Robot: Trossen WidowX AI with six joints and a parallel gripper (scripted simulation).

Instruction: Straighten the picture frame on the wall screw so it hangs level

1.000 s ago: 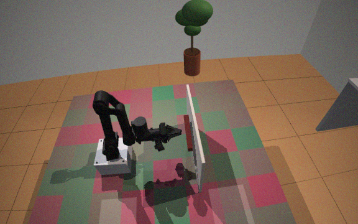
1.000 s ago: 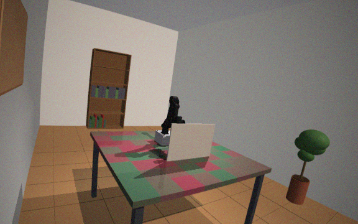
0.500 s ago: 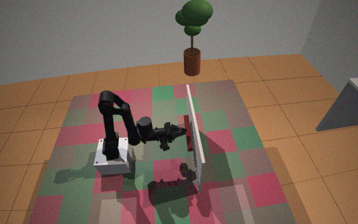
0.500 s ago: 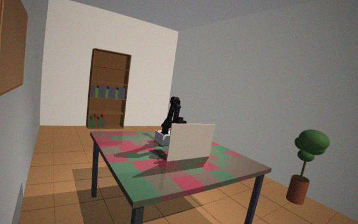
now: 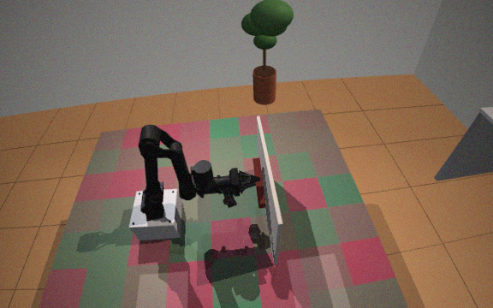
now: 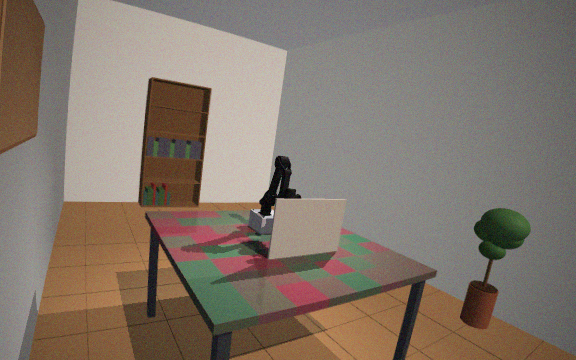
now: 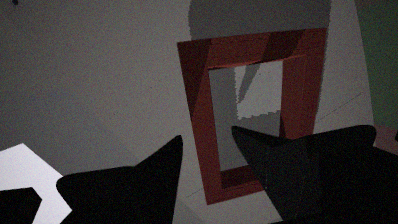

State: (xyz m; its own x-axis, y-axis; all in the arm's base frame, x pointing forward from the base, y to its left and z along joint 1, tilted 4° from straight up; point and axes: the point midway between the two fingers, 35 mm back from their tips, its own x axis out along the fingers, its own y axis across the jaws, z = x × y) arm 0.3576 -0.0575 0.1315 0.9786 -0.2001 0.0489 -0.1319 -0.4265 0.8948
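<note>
The picture frame is 1 cm ahead of my gripper tip, 2 cm to the left of it and 5 cm below it. The rest, counted from my gripper tip: wall panel 2 cm ahead, 6 cm below.
</note>
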